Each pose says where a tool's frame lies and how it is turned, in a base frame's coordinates. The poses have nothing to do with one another.
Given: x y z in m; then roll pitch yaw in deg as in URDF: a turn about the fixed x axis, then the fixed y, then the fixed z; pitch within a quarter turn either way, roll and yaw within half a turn.
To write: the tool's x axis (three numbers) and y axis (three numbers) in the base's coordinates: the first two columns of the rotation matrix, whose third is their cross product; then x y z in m. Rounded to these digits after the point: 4 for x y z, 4 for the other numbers.
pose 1, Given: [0.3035, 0.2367, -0.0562, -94.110, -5.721, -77.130]
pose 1, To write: [0.2216, -0.9700, 0.0997, -0.0477, -0.1129, -0.9925, 0.3035, 0.2367, -0.0562]
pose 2, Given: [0.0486, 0.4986, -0.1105, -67.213, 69.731, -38.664]
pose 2, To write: [0.2705, -0.2164, -0.9381, -0.4333, 0.8427, -0.3194, 0.0486, 0.4986, -0.1105]
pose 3, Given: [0.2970, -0.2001, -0.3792, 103.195, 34.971, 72.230]
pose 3, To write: [0.2501, 0.7803, -0.5732, 0.3877, 0.4617, 0.7978, 0.2970, -0.2001, -0.3792]
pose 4, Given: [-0.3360, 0.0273, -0.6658, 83.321, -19.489, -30.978]
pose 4, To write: [0.8082, -0.4852, 0.3336, -0.2242, 0.2703, 0.9363, -0.3360, 0.0273, -0.6658]
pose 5, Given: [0.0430, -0.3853, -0.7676, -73.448, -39.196, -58.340]
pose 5, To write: [0.4068, -0.6597, 0.6320, 0.5605, -0.3661, -0.7429, 0.0430, -0.3853, -0.7676]
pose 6, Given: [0.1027, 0.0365, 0.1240, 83.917, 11.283, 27.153]
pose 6, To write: [0.8726, 0.4475, -0.1957, 0.1248, 0.1831, 0.9752, 0.1027, 0.0365, 0.1240]
